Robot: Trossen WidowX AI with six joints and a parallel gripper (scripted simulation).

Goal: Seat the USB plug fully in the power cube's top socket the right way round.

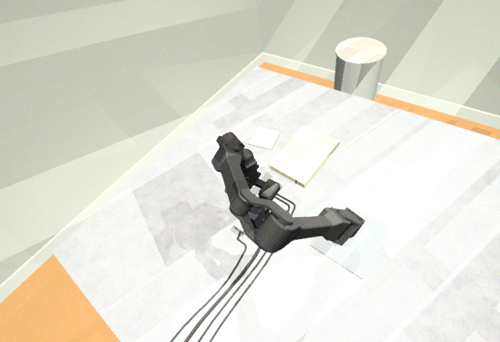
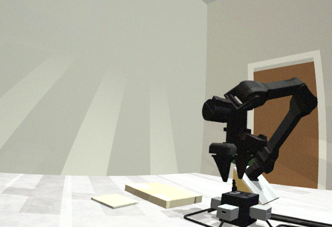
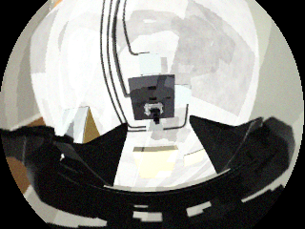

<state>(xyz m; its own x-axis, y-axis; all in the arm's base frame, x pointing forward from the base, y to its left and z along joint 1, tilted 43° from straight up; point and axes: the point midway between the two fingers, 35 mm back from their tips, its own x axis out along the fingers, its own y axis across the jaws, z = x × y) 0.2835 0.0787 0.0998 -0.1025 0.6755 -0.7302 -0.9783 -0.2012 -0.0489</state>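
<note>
The black USB plug lies 20 mm below my gripper tip. Also, from my gripper tip: white tile (270 mm to the right, 230 mm ahead, 110 mm below); then cream board (300 mm to the right, 100 mm below, 30 mm ahead).
</note>
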